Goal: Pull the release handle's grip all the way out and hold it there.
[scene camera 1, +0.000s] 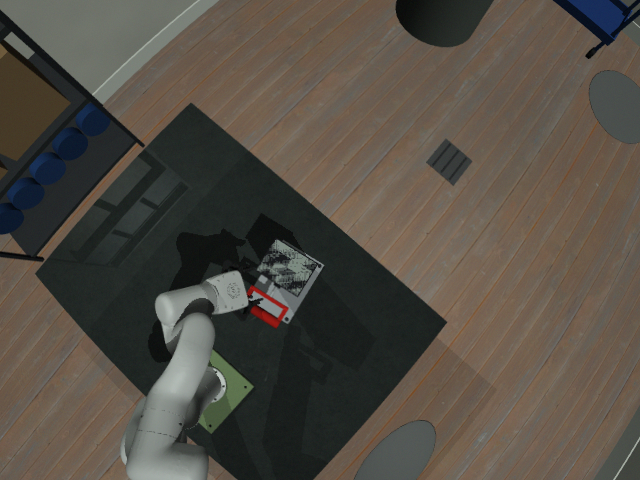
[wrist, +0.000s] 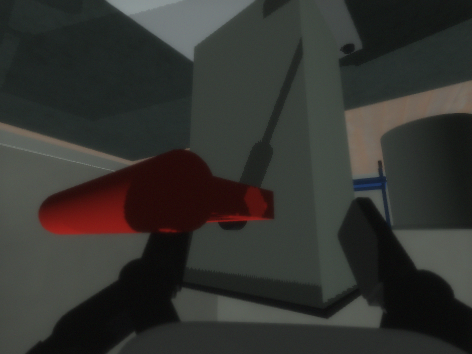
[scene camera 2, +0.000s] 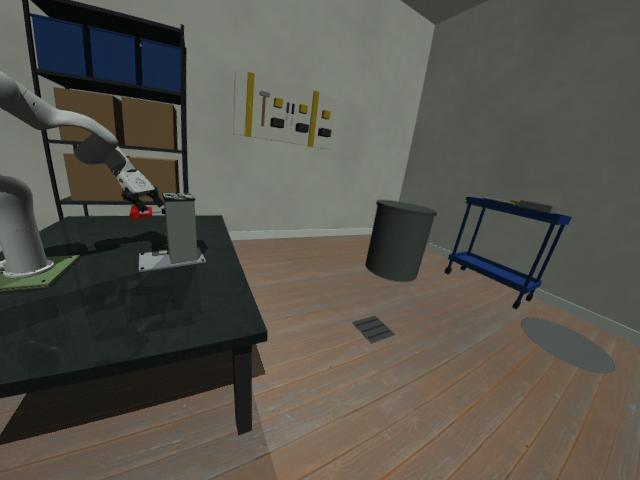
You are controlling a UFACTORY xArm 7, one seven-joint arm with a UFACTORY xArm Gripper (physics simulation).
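The release handle's red grip point(scene camera 1: 267, 316) point(scene camera 2: 135, 212) point(wrist: 170, 195) is a thick bar on a rectangular red frame. It stands out from one face of a tall grey housing point(scene camera 1: 289, 266) point(scene camera 2: 180, 227) point(wrist: 230, 110), near its top. The housing is upright on a light base plate point(scene camera 2: 155, 262). My gripper point(scene camera 1: 250, 304) point(scene camera 2: 149, 203) point(wrist: 268, 212) is open, with its fingers wide apart at the handle. In the wrist view the grip and frame cover the left fingertip, and the right finger stands well to their right. Whether a finger touches the handle is unclear.
The housing stands on a dark table point(scene camera 1: 361, 289) point(scene camera 2: 217, 310), beside the arm's green mounting plate point(scene camera 1: 235, 387) point(scene camera 2: 56, 276). A black shelf rack point(scene camera 2: 184, 113) stands behind the table. A grey bin point(scene camera 1: 442, 23) point(scene camera 2: 400, 240) and a blue cart point(scene camera 2: 491, 268) stand on the floor.
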